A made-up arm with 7 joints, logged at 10 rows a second.
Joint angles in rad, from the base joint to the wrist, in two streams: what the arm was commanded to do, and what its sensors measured. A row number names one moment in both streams.
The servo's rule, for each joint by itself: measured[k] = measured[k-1] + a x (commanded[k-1-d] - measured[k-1]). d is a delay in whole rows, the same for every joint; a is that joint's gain. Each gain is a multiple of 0.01, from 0.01 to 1. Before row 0 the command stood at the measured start. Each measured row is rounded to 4 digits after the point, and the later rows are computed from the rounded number. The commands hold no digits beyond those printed.
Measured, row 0: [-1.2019 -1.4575 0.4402 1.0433 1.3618 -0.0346 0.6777]
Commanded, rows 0 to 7: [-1.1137 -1.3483 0.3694 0.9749 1.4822 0.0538 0.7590]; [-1.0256 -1.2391 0.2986 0.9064 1.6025 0.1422 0.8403]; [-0.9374 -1.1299 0.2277 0.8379 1.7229 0.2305 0.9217]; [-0.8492 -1.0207 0.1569 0.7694 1.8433 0.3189 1.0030]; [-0.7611 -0.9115 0.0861 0.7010 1.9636 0.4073 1.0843]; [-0.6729 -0.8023 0.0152 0.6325 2.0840 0.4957 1.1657]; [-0.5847 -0.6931 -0.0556 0.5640 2.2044 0.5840 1.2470]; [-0.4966 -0.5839 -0.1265 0.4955 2.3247 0.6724 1.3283]
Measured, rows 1 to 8: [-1.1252 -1.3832 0.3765 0.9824 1.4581 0.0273 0.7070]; [-1.0385 -1.2852 0.3064 0.9148 1.5736 0.1077 0.7550]; [-0.9505 -1.1796 0.2356 0.8464 1.6930 0.1937 0.8150]; [-0.8624 -1.0715 0.1648 0.7779 1.8132 0.2813 0.8827]; [-0.7743 -0.9627 0.0940 0.7095 1.9335 0.3695 0.9553]; [-0.6861 -0.8536 0.0231 0.6410 2.0539 0.4578 1.0310]; [-0.5979 -0.7445 -0.0477 0.5725 2.1743 0.5461 1.1088]; [-0.5098 -0.6353 -0.1186 0.5040 2.2946 0.6345 1.1878]
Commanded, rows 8 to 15: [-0.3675 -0.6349 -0.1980 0.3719 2.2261 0.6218 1.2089]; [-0.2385 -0.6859 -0.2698 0.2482 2.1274 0.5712 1.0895]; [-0.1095 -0.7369 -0.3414 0.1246 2.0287 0.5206 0.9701]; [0.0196 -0.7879 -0.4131 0.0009 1.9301 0.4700 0.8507]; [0.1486 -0.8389 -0.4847 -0.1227 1.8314 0.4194 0.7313]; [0.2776 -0.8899 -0.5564 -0.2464 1.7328 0.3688 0.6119]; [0.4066 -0.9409 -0.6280 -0.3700 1.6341 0.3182 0.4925]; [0.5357 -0.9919 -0.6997 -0.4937 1.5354 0.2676 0.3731]
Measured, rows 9 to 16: [-0.3860 -0.6350 -0.1901 0.3864 2.2398 0.6256 1.1954]; [-0.2577 -0.6696 -0.2618 0.2634 2.1499 0.5875 1.1573]; [-0.1288 -0.7154 -0.3334 0.1399 2.0529 0.5407 1.0899]; [0.0003 -0.7647 -0.4051 0.0162 1.9547 0.4912 1.0038]; [0.1293 -0.8152 -0.4767 -0.1074 1.8561 0.4409 0.9057]; [0.2583 -0.8660 -0.5484 -0.2311 1.7575 0.3904 0.7999]; [0.3873 -0.9169 -0.6200 -0.3547 1.6588 0.3399 0.6892]; [0.5164 -0.9679 -0.6917 -0.4784 1.5601 0.2893 0.5754]
